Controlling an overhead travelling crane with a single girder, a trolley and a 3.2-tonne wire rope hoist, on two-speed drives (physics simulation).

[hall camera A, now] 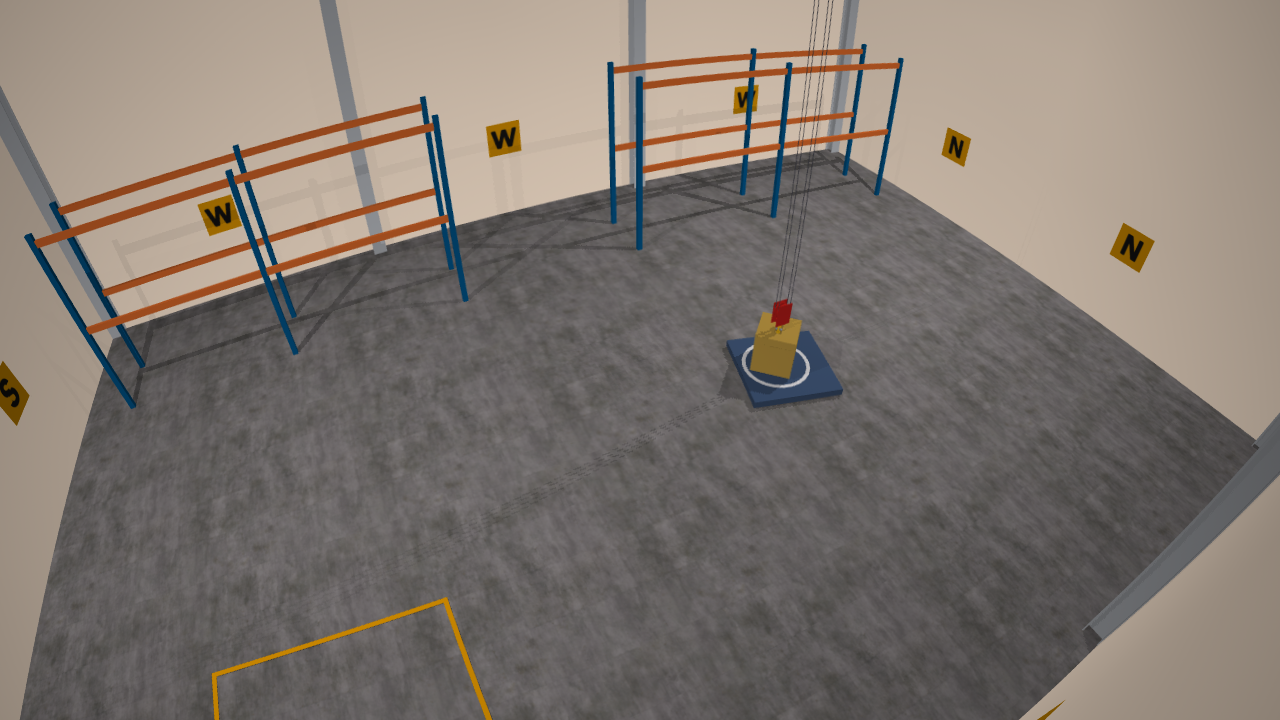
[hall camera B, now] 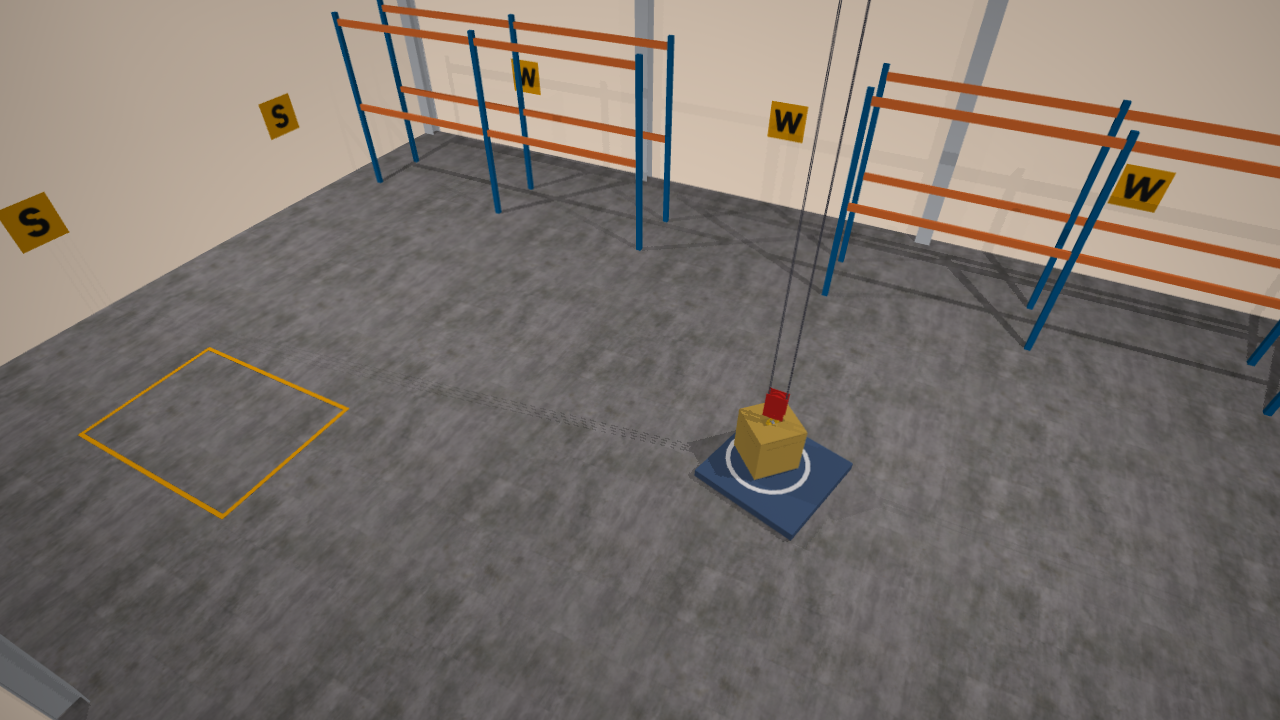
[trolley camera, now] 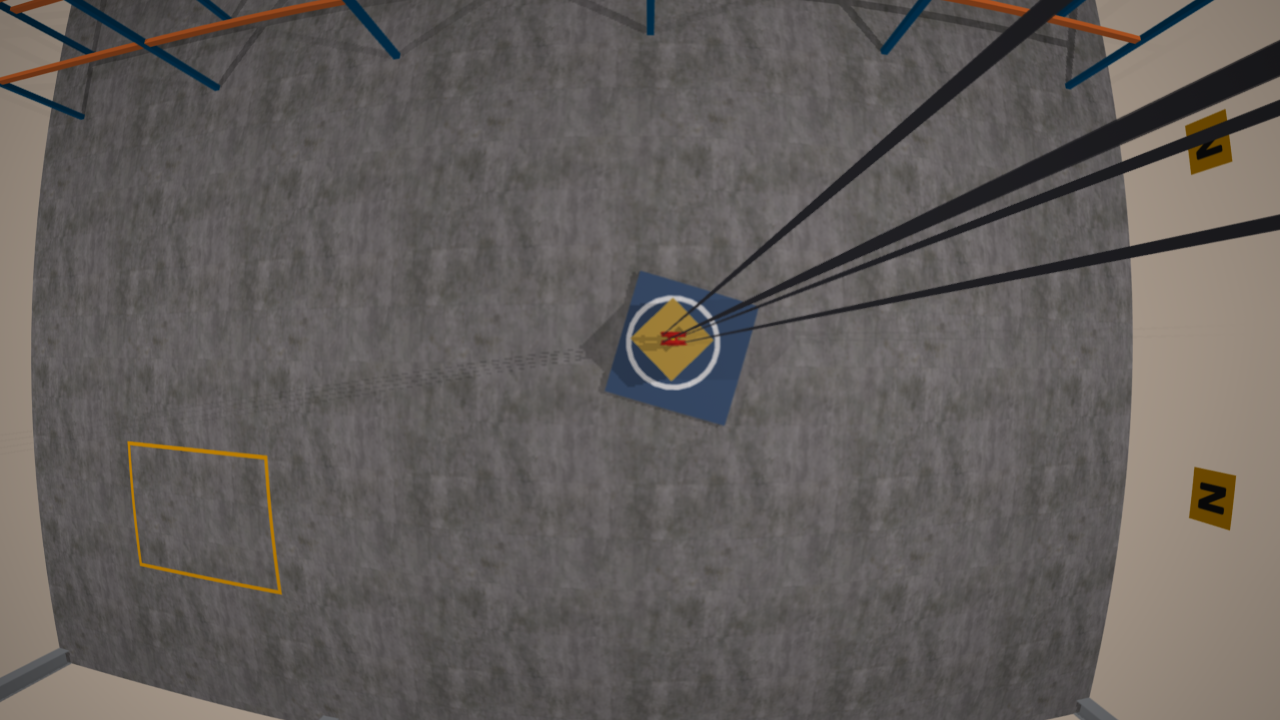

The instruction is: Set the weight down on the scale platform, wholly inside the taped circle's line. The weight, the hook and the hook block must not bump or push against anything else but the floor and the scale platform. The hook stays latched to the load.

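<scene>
The ochre, box-shaped weight [hall camera A: 773, 354] [hall camera B: 773, 458] [trolley camera: 673, 362] is upright over the middle of the blue scale platform [hall camera A: 816, 383] [hall camera B: 794, 512] [trolley camera: 716, 400]. It is on the platform or very close above it; a small gap cannot be told. Its visible lower edges lie inside the white taped circle [hall camera A: 776, 385] [hall camera B: 768, 491] [trolley camera: 673, 387]; its far lower corner is hidden. In the trolley view the weight's top shows inside the ring. The red hook block [hall camera A: 781, 312] [hall camera B: 776, 403] is just above the weight. The small hook [hall camera A: 780, 328] [hall camera B: 768, 420] is at its top, latched to it. The ropes look straight.
Blue-and-orange racks stand along the W wall, one [hall camera A: 277, 304] [hall camera B: 639, 179] towards the S side and one [hall camera A: 639, 214] [hall camera B: 1049, 304] towards the N side, both apart from the platform. A yellow floor rectangle [hall camera A: 330, 636] [hall camera B: 151, 475] [trolley camera: 196, 449] lies towards the S side.
</scene>
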